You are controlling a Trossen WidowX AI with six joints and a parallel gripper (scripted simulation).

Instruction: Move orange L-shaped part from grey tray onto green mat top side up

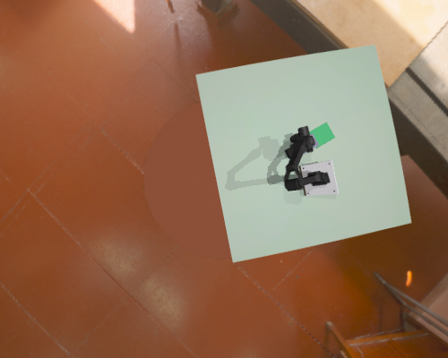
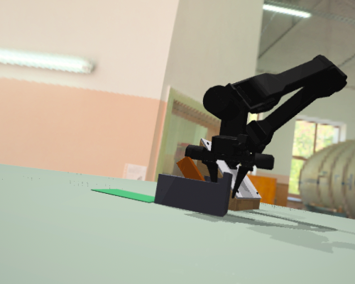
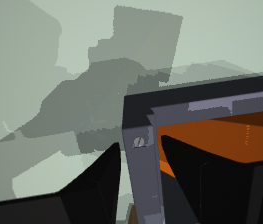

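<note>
Now: the orange part 5 cm to the right of my gripper tip, 1 cm ahead of it and 1 cm above it. Round my gripper tip: green mat: 22 cm to the right, 5 cm below, 5 cm ahead.
</note>
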